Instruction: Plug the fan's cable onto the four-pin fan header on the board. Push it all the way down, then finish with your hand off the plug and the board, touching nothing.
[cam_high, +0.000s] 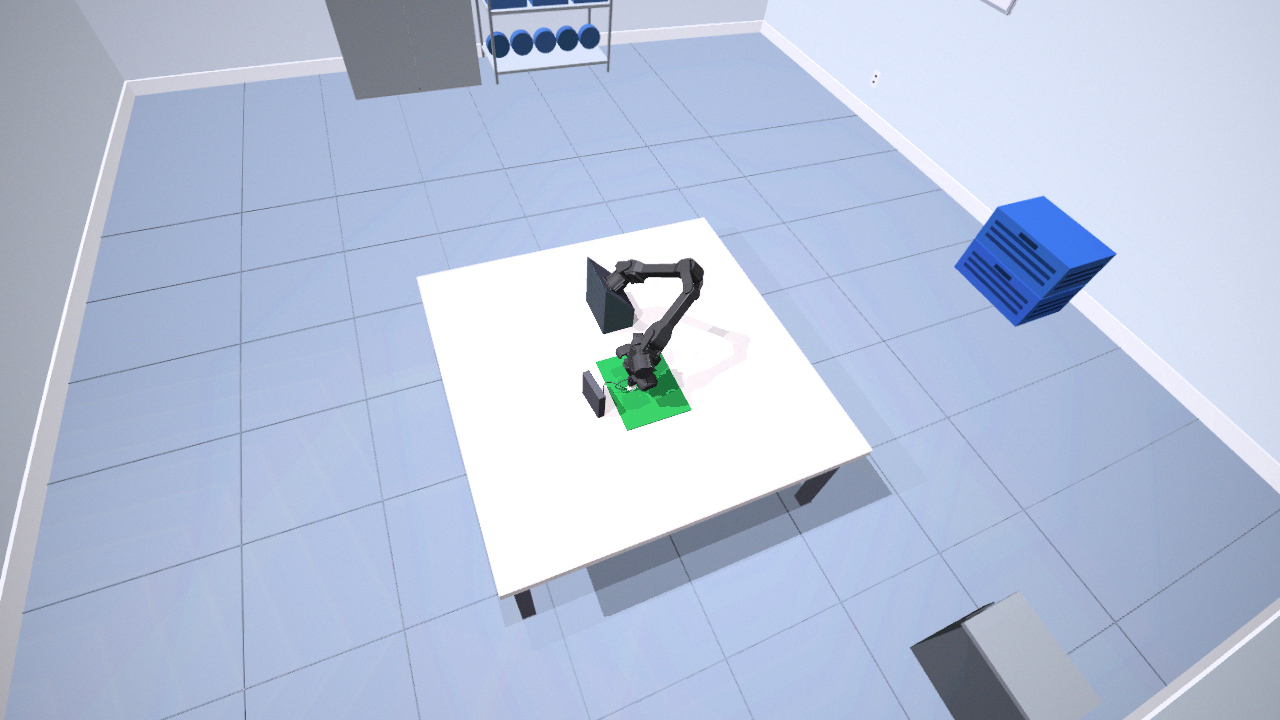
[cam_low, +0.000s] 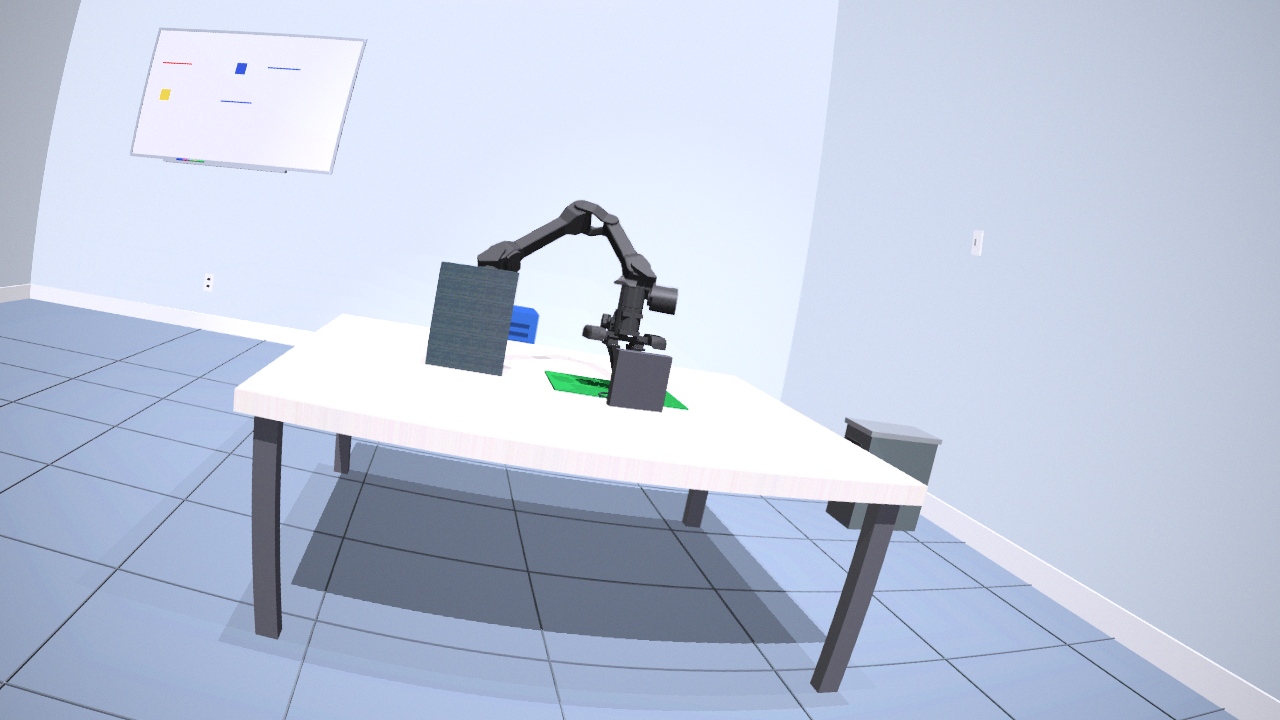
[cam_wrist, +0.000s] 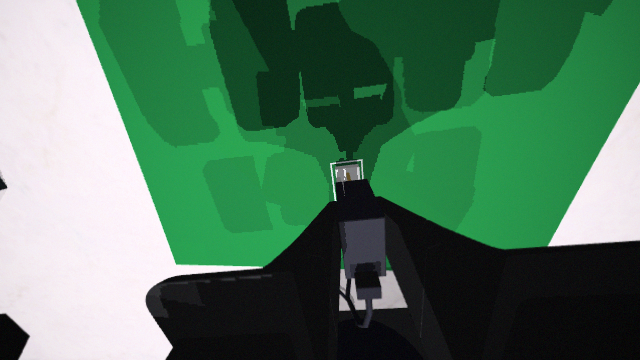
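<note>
Now: gripper tip 10 mm to the left of the dark fan plug and 10 mm below it. Also, from my gripper tip: dark fan 10 mm behind, 150 mm to the right, 20 mm above; green circuit board 10 mm ahead, 40 mm to the left, 60 mm below.
</note>
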